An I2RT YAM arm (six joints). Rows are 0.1 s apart.
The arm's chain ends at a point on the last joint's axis. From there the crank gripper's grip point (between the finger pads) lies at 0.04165 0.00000 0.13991 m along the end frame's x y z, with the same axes.
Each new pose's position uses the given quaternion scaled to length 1; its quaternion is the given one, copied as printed.
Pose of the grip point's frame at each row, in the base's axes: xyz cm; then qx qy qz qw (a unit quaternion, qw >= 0):
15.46, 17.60, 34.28, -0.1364, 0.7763, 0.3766, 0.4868
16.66, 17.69, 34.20, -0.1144, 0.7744, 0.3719, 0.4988
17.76, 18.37, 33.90, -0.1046, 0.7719, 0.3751, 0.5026
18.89, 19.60, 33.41, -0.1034, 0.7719, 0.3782, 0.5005
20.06, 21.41, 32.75, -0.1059, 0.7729, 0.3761, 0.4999
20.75, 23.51, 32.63, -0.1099, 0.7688, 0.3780, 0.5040
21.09, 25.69, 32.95, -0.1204, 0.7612, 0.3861, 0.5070
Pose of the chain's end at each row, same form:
8.36, 6.92, 41.25, -0.1364, 0.7763, 0.3766, 0.4868
9.02, 7.23, 40.93, -0.1144, 0.7744, 0.3719, 0.4988
9.97, 7.90, 40.44, -0.1046, 0.7719, 0.3751, 0.5026
11.16, 9.07, 39.93, -0.1034, 0.7719, 0.3782, 0.5005
12.35, 10.91, 39.34, -0.1059, 0.7729, 0.3761, 0.4999
13.02, 12.95, 39.09, -0.1099, 0.7688, 0.3780, 0.5040
13.50, 14.89, 39.18, -0.1204, 0.7612, 0.3861, 0.5070

